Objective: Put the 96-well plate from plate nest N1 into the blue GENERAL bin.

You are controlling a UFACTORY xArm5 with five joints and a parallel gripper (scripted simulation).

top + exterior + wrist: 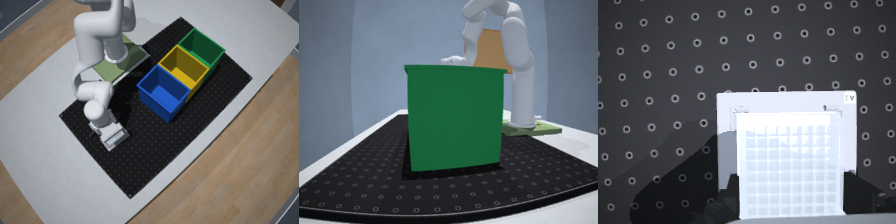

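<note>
My gripper is now 20 mm above the plate nest N1. Round my hand: blue bin 270 mm to the left, 70 mm ahead, 60 mm above; then yellow bin 400 mm to the left, 60 mm ahead, 60 mm above; then 96-well plate 10 mm below.
</note>
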